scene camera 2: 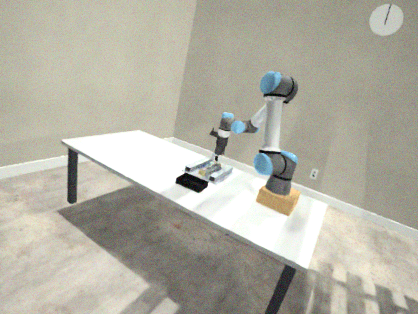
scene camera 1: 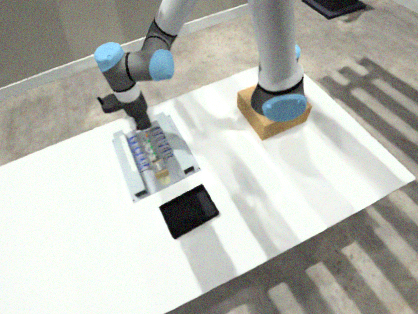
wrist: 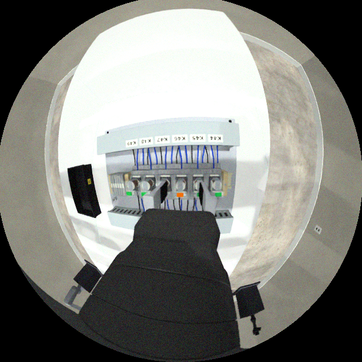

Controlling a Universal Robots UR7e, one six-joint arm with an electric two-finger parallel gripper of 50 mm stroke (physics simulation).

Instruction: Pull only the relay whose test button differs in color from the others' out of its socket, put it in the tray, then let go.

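Frame: origin at the arm's base, x ahead, y left, z up, level; centimetres.
Seen in the pictures: gripper, fingertip midpoint: (scene camera 2: 214,161) (scene camera 1: 143,135); arm's base, link origin: (scene camera 2: 277,189).
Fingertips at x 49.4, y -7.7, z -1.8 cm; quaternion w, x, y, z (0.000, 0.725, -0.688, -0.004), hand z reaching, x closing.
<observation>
Offsets run from my fingertips to a thing's top centre. "pt": to the spot under its first point.
The relay with the orange test button (wrist: 180,185) sits in its socket under the upside-down label K46 in the wrist view. Relays with green buttons stand in the same row, among them K44 (wrist: 217,185), K48 (wrist: 147,185) and K49 (wrist: 132,185). K47 and K45 are partly covered by the fingers. My gripper (scene camera 1: 145,131) (scene camera 2: 217,160) (wrist: 182,188) is open and empty, its fingers to either side of the orange-button relay in the wrist view. Their exact height over the relays is unclear. The black tray {pt dy +32.6, dx -4.4, dz -6.6 cm} (scene camera 1: 184,214) (scene camera 2: 192,183) (wrist: 82,192) is empty.
The panel's grey wiring ducts (scene camera 1: 127,165) (scene camera 2: 221,174) (wrist: 170,131) run along both sides of the relay row, with blue and black wires between. Tan end blocks {dy +13.9, dx -1.6, dz -2.2 cm} (scene camera 1: 161,174) (wrist: 226,183) close the row. The arm's base stands on a wooden block (scene camera 1: 260,125) (scene camera 2: 277,200).
</observation>
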